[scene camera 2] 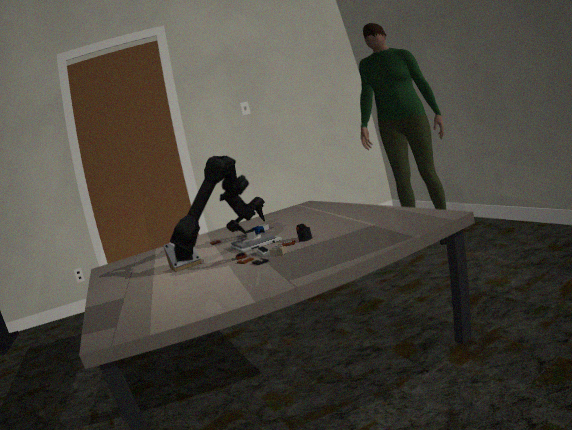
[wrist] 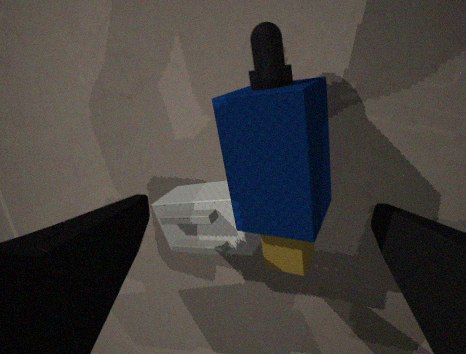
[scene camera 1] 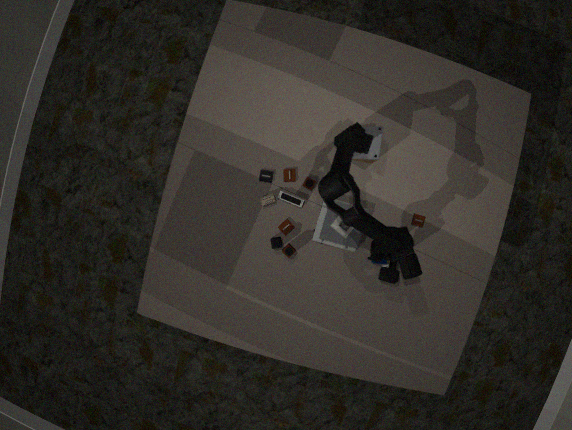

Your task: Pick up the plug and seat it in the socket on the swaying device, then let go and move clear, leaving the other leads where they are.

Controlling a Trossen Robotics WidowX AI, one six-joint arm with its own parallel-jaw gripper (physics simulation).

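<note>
The plug is a blue block (scene camera 1: 380,261) (scene camera 2: 258,229) (wrist: 270,160) with a yellow tip (wrist: 285,256) and a black stub at its other end. It lies on the table beside the grey device. My gripper (scene camera 2: 255,226) (wrist: 261,210) is open and low over the table. In the wrist view its fingers stand apart to either side of the plug, with the plug ahead and touching neither finger. The device is a grey plate with a pale rim (scene camera 1: 325,239) (scene camera 2: 255,243). A raised white square socket part (scene camera 1: 337,227) sits on it, partly hidden by the arm in scene camera 1.
A pale grey slotted block (wrist: 192,215) lies against the plug's left in the wrist view. Left of the device lie orange blocks (scene camera 1: 290,174) (scene camera 1: 286,226), dark blocks (scene camera 1: 266,175) (scene camera 1: 276,243) and a white-framed piece (scene camera 1: 280,195). Another orange block (scene camera 1: 418,220) lies right of the arm.
</note>
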